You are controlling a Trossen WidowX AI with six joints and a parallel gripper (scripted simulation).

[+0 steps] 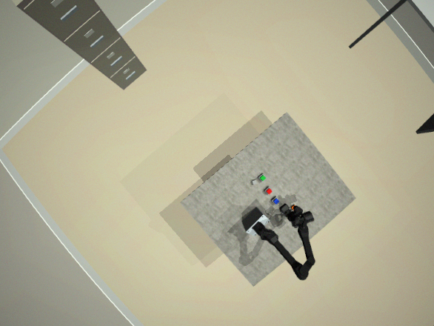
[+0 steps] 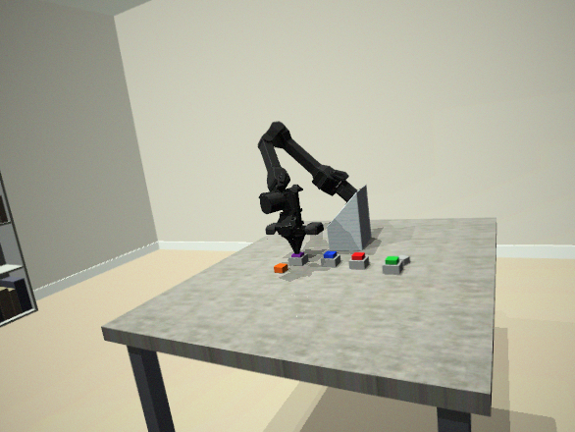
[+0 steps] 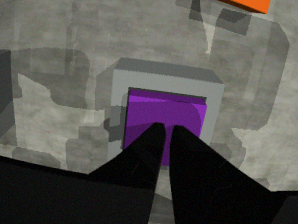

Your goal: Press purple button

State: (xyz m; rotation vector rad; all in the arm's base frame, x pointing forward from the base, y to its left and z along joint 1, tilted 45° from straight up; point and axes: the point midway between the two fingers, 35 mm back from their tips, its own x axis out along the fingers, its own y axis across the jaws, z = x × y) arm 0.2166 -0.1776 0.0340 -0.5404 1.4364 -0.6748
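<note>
The purple button lies 1 cm below my gripper tip.
</note>
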